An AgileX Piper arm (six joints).
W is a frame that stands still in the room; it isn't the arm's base.
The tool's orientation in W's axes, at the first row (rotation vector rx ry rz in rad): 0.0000 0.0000 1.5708
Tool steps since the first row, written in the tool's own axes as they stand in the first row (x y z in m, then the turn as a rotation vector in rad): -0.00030 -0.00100 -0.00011 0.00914 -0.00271 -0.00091; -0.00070 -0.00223 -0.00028 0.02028 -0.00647 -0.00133; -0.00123 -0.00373 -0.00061 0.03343 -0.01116 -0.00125; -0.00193 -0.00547 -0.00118 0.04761 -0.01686 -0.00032; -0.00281 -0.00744 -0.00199 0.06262 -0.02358 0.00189
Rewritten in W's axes. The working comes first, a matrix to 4 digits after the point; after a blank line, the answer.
The tool's axes in the first row as the columns of a matrix, in W's axes (used below as rounded here):
0.0000 -1.0000 0.0000
1.0000 0.0000 0.0000
0.0000 0.0000 1.0000

0.00100 -0.00030 -0.00011 0.00271 0.00914 -0.00091; 0.00223 -0.00070 -0.00028 0.00647 0.02028 -0.00133; 0.00373 -0.00123 -0.00061 0.01116 0.03343 -0.00125; 0.00547 -0.00193 -0.00118 0.01686 0.04761 -0.00032; 0.00744 -0.00281 -0.00199 0.02358 0.06262 0.00189
